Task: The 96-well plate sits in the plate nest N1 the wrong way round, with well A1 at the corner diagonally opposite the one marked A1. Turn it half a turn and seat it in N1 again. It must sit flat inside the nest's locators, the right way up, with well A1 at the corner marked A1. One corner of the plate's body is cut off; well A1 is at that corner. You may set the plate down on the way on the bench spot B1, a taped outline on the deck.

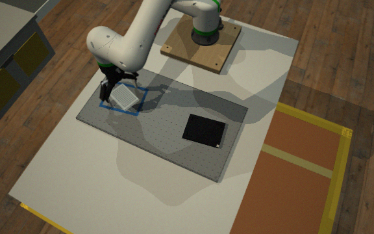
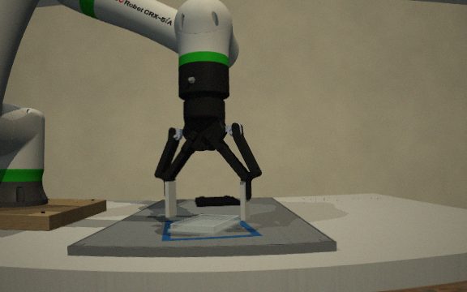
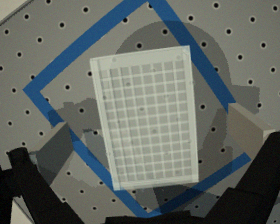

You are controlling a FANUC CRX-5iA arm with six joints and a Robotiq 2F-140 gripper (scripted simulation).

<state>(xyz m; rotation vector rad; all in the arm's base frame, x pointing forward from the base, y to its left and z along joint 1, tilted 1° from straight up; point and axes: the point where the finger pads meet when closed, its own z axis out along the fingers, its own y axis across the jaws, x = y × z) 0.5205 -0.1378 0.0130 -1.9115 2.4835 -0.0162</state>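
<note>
My hand is 20 mm above the 96-well plate. The rest, counted from my hand: A1 mark: 10 mm behind, 490 mm to the left, 20 mm below.
</note>
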